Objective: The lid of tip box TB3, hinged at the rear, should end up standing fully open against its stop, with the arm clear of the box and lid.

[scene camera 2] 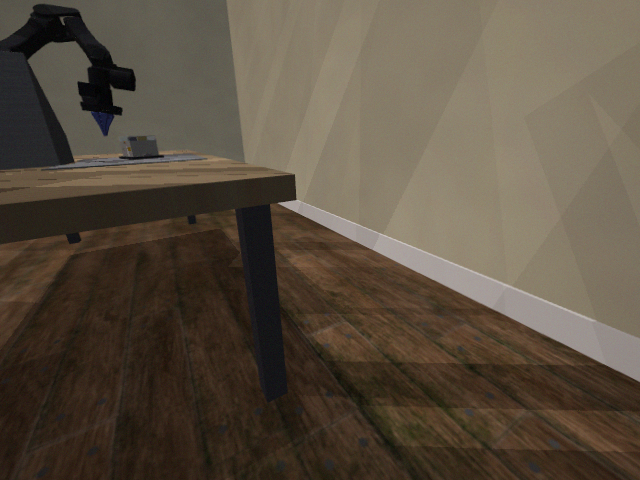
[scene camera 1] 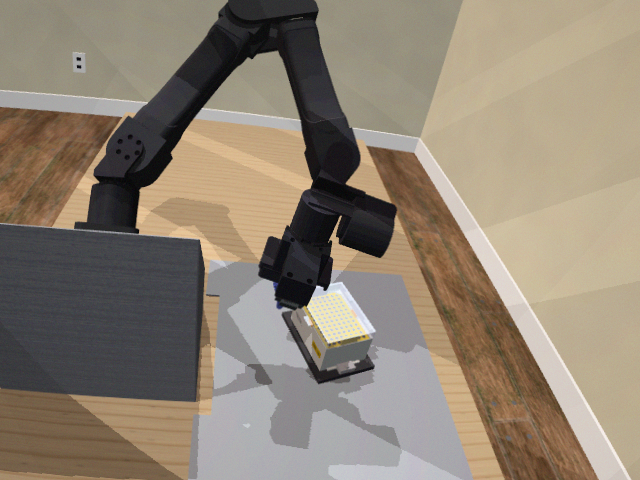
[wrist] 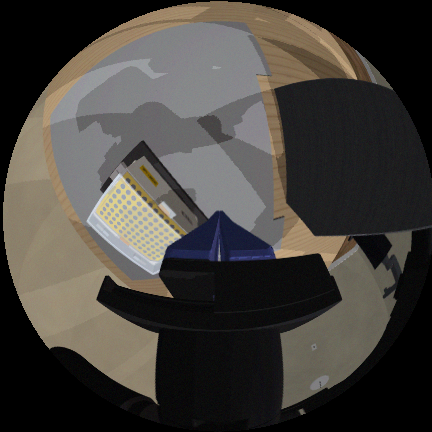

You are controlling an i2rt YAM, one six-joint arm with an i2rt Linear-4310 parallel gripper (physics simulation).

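Places are measured from the arm's base along level axes (x ahead, y left, z up), in centimetres.
Where they show: gripper, fingertip midpoint: (scene camera 2: 105,135) (scene camera 1: 279,306) (wrist: 218,216); arm's base at its link origin: (scene camera 1: 108,246).
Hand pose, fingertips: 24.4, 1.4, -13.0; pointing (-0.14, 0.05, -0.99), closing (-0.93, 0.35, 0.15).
Note:
Each offset is from my fingertips to the top centre of the thing, as dx, dy, dz. "spot": to the spot under its first point. Level surfaces: height alone.
Tip box TB3 {+9.2, -1.0, -0.3} (scene camera 1: 348,352) (scene camera 2: 144,148) (wrist: 172,192) is a pale box with a yellow label, on a black base {spot: +7.5, -9.1, -7.3} (scene camera 1: 330,377) (wrist: 144,150). Its yellow tip rack (scene camera 1: 336,315) (wrist: 137,215) shows dotted through clear plastic. The clear lid {spot: +13.2, -2.8, -0.3} (scene camera 1: 362,316) (wrist: 112,243) appears down over the rack; no raised lid shows. Its hinge cannot be made out. My gripper (scene camera 1: 279,303) (scene camera 2: 105,134) (wrist: 218,216) is shut and empty, blue fingertips together and pointing down. In scene camera 2 it hangs left of the box, above the table. The arm hides part of the fingers and the box's far left corner in scene camera 1.
A large dark block (scene camera 1: 98,315) (scene camera 2: 25,113) (wrist: 345,160) stands on the wooden table (scene camera 1: 77,428) (scene camera 2: 258,191) at the left in scene camera 1. The box stands on a grey mat {dz -8.1} (scene camera 1: 242,454) (wrist: 190,50). A wall (scene camera 1: 568,232) rises beyond the table's right side.

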